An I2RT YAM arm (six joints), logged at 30 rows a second.
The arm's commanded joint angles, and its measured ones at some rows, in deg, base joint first. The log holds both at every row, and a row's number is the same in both.
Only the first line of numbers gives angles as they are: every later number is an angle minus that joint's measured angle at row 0.
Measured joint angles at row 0:
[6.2, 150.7, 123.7, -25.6, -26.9, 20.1]
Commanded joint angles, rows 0 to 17:
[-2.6, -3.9, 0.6, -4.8, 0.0, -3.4]
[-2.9, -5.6, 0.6, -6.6, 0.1, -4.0]
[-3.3, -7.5, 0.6, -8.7, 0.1, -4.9]
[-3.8, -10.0, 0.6, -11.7, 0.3, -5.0]
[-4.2, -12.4, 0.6, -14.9, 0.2, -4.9]
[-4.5, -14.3, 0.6, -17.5, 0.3, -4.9]
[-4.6, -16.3, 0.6, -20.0, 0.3, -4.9]
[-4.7, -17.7, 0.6, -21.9, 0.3, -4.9]
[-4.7, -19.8, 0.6, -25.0, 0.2, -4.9]
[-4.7, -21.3, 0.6, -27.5, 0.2, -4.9]
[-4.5, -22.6, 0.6, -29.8, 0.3, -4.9]
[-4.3, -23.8, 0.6, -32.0, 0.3, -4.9]
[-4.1, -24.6, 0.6, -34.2, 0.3, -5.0]
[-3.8, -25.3, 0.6, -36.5, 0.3, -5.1]
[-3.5, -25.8, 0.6, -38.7, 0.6, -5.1]
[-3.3, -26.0, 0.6, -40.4, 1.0, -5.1]
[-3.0, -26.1, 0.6, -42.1, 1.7, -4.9]
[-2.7, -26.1, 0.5, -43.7, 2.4, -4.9]
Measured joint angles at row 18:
[-4.0, -26.8, 0.5, -40.8, 0.1, -4.2]
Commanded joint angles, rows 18 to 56:
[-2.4, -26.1, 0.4, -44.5, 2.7, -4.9]
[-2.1, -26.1, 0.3, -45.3, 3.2, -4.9]
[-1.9, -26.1, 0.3, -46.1, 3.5, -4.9]
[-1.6, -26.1, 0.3, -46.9, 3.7, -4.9]
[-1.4, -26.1, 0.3, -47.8, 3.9, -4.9]
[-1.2, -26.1, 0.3, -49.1, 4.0, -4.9]
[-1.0, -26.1, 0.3, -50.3, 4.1, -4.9]
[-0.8, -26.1, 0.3, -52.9, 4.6, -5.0]
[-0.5, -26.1, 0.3, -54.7, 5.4, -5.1]
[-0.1, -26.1, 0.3, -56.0, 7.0, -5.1]
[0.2, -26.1, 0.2, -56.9, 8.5, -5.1]
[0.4, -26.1, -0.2, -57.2, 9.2, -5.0]
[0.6, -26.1, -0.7, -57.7, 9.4, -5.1]
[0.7, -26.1, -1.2, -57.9, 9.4, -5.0]
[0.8, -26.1, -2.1, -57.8, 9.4, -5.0]
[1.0, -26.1, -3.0, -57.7, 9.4, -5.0]
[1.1, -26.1, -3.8, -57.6, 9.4, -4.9]
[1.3, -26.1, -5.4, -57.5, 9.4, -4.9]
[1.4, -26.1, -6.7, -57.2, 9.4, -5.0]
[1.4, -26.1, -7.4, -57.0, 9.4, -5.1]
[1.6, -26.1, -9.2, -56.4, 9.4, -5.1]
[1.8, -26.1, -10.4, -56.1, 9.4, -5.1]
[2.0, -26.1, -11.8, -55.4, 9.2, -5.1]
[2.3, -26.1, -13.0, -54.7, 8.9, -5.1]
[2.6, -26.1, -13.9, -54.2, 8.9, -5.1]
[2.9, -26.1, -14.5, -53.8, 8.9, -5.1]
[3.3, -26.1, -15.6, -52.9, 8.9, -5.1]
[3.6, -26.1, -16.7, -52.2, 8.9, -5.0]
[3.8, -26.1, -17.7, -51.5, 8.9, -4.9]
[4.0, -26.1, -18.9, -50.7, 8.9, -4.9]
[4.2, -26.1, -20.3, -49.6, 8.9, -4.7]
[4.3, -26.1, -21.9, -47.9, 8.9, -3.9]
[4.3, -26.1, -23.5, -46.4, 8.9, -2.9]
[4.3, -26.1, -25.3, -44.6, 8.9, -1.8]
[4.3, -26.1, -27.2, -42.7, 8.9, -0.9]
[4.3, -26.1, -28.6, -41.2, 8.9, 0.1]
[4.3, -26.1, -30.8, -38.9, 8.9, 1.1]
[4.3, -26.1, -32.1, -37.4, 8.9, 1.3]
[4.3, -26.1, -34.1, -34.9, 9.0, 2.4]
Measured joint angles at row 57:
[4.4, -26.8, -29.4, -38.9, 8.4, -1.8]
